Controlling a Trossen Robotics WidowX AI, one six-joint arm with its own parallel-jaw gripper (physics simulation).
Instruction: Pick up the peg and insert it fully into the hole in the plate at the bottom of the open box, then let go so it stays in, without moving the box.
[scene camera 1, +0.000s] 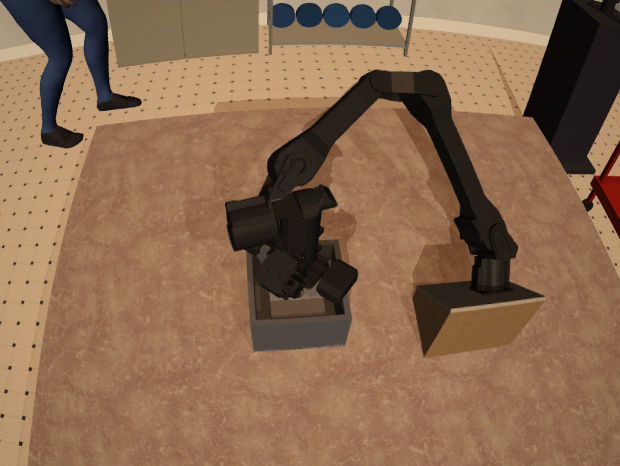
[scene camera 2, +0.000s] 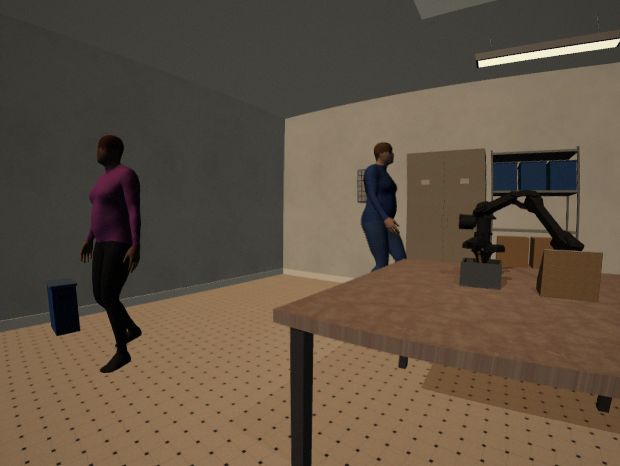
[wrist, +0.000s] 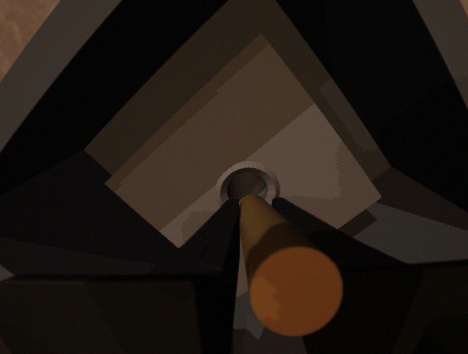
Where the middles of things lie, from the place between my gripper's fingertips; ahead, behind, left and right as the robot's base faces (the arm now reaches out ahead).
My gripper is now 20 mm above the grey box (scene camera 1: 331, 330). Also, from my hand: light plate (scene camera 1: 309, 303) 40 mm below; then orange-brown peg (wrist: 295, 289) 10 mm to the left, 30 mm above.
